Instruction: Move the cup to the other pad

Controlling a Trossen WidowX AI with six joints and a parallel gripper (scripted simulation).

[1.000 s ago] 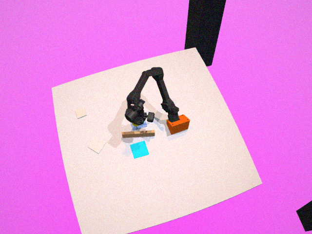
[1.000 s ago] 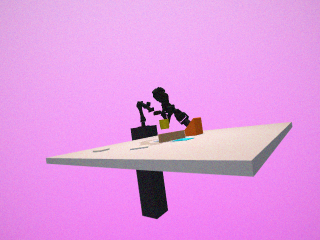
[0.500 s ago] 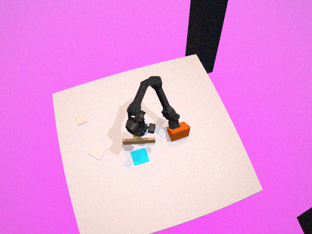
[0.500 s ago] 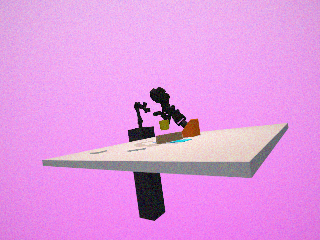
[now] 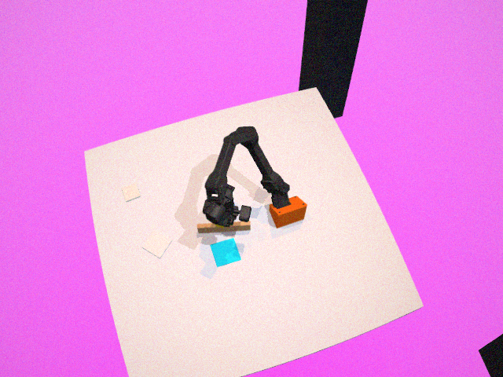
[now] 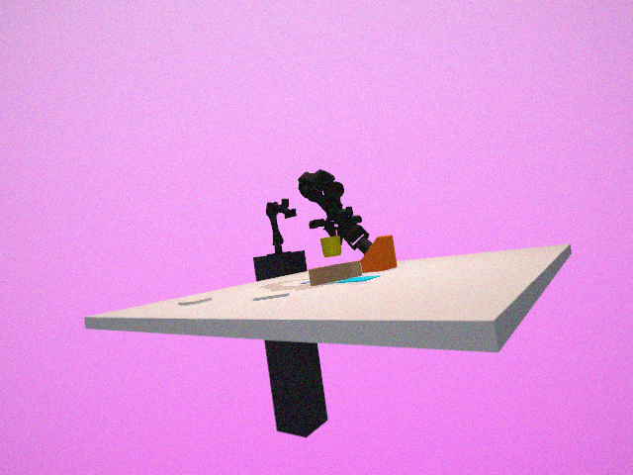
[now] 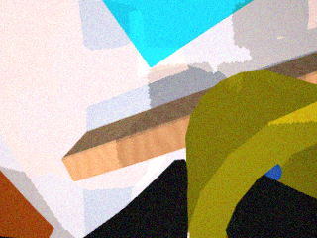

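The cyan pad is 13 cm below my gripper tip, 9 cm to the left of it and 5 cm ahead of it. The rest, counted from my gripper tip: green marble (3 cm to the right, 2 cm below, 1 cm ahead); then blue marble (3 cm to the right, 2 cm below, 2 cm ahead); then yellow cup (2 cm to the right, 2 cm ahead).
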